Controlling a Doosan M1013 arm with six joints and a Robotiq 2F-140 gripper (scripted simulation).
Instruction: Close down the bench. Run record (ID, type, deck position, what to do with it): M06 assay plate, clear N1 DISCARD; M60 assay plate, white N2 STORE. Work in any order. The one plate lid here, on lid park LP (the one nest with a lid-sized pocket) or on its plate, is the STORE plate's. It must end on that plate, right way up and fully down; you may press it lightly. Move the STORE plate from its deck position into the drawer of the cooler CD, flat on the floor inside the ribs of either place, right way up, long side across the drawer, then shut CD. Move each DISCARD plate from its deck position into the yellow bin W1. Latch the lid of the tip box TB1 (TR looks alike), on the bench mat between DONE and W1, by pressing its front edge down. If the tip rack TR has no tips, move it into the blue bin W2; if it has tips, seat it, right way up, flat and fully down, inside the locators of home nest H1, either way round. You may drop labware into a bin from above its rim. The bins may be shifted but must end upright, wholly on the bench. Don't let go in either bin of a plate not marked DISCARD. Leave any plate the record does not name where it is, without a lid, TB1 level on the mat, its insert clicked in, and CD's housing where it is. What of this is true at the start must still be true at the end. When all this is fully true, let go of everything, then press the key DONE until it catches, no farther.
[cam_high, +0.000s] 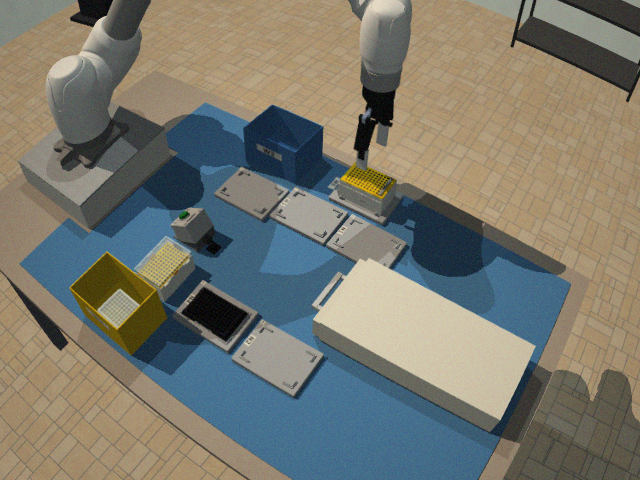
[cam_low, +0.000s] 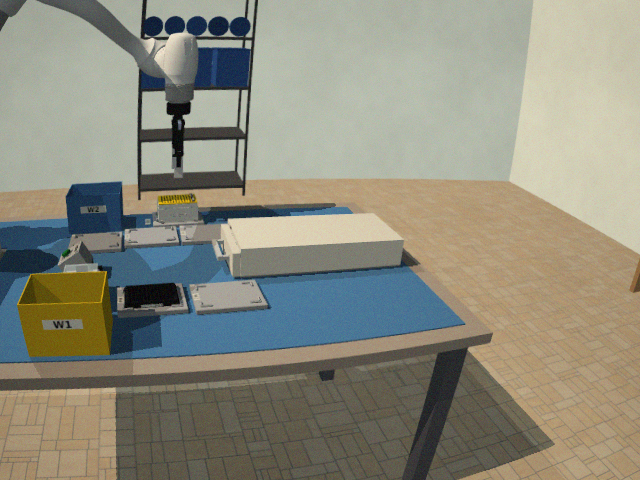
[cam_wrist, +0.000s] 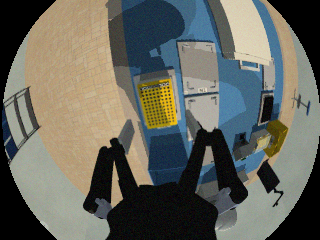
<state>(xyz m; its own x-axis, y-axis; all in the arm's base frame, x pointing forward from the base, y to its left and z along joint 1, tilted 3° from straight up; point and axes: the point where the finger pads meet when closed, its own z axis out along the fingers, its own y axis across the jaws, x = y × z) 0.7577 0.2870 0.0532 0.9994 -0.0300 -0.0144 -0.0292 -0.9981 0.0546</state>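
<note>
Now: the done key box 340 mm to the right of my hand, 320 mm behind it and 130 mm below it. From my hand the other things lie so: tip rack TR: 130 mm below, 10 mm behind; then blue bin W2: 270 mm behind, 140 mm below, 10 mm to the left; then drawer: 340 mm to the right, 220 mm ahead, 160 mm below.
</note>
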